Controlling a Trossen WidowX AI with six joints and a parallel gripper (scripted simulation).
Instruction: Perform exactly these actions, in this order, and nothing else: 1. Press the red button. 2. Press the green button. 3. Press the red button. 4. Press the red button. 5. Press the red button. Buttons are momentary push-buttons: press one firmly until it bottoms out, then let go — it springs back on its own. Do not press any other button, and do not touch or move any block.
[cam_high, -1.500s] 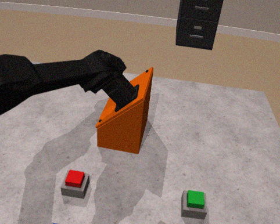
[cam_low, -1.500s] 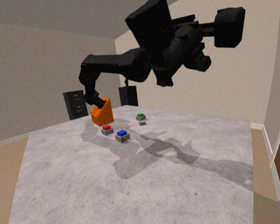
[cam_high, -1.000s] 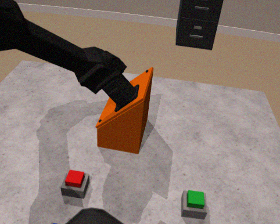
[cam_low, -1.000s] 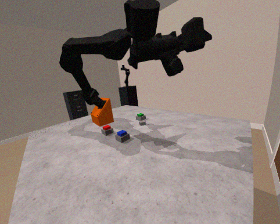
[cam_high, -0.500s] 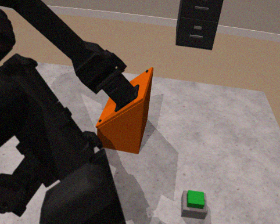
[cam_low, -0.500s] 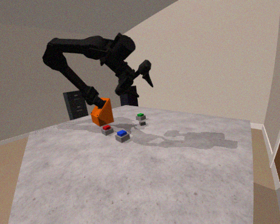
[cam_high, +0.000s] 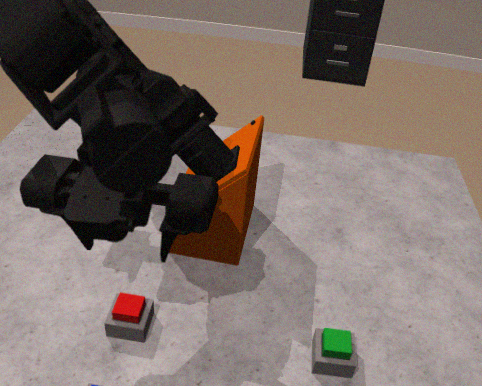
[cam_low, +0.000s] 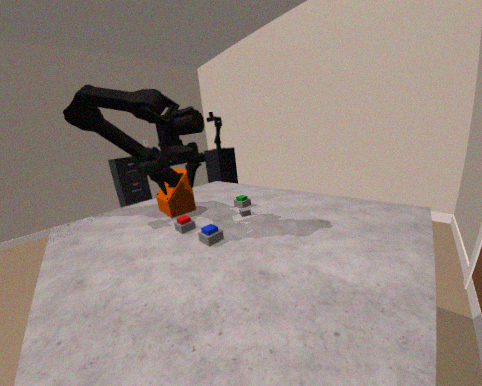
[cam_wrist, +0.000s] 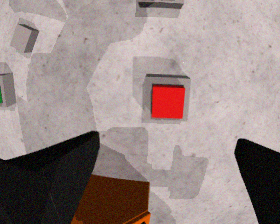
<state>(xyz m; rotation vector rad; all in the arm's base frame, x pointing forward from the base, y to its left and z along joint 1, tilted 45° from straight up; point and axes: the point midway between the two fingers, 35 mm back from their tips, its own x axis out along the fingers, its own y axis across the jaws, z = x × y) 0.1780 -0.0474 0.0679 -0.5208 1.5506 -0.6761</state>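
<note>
My gripper tip is 9 cm above the red button. The rest, counted from my gripper tip: blue button 13 cm ahead, 9 cm below; green button 25 cm to the left, 9 cm below, 1 cm ahead; small grey block 18 cm to the left, 12 cm below, 8 cm ahead.
</note>
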